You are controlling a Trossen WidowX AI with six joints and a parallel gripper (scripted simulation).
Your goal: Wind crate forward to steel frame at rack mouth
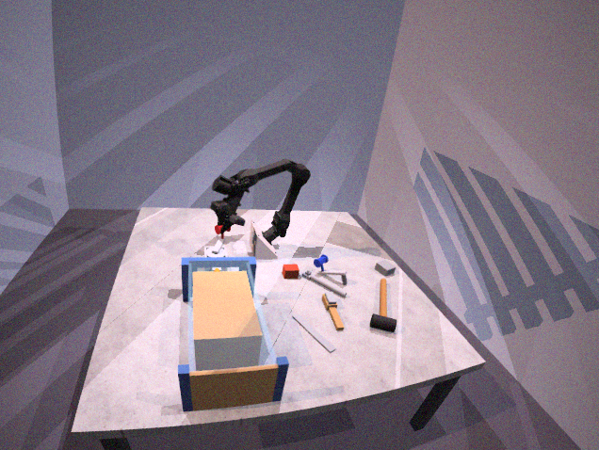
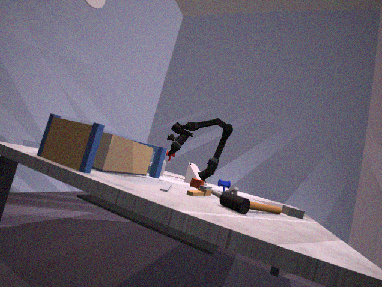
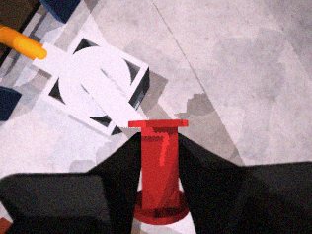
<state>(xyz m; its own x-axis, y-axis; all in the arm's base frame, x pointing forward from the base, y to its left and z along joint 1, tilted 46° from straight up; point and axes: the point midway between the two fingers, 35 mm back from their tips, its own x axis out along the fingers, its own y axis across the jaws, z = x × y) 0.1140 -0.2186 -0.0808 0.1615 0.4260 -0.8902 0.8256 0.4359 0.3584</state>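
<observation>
The winch handle is 30 mm below my gripper tip and 30 mm ahead of it. The rest, counted from my gripper tip: red winch handle grip: 10 mm to the left, 10 mm behind; pale winch body: 100 mm below, 70 mm ahead, 20 mm to the right; clear-panelled cubby: 490 mm ahead, 20 mm to the left, 20 mm below.
</observation>
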